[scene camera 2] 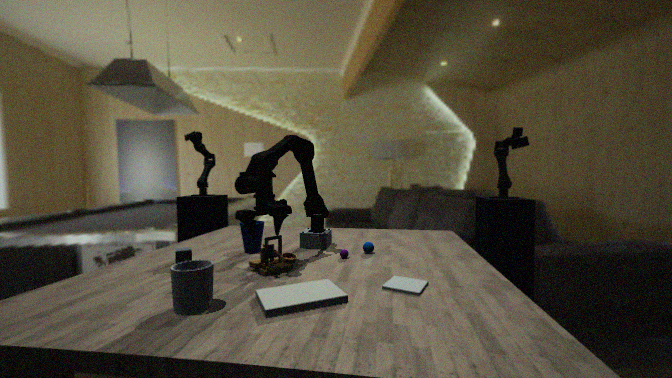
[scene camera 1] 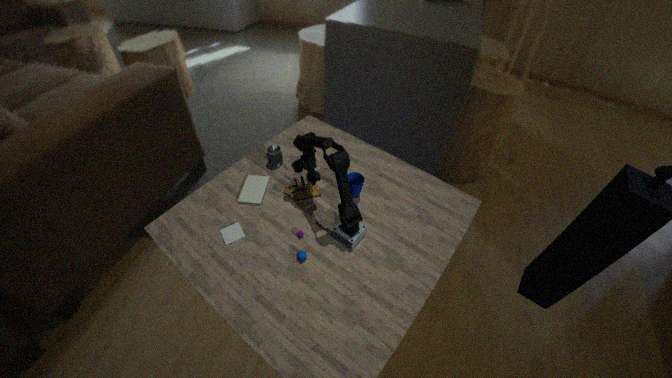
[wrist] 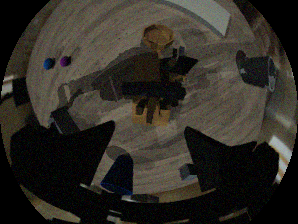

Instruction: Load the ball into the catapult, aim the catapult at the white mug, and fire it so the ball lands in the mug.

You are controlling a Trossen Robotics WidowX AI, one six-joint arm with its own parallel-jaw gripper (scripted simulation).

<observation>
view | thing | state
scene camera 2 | gripper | -
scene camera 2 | white flat slab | -
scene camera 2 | wooden catapult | -
</observation>
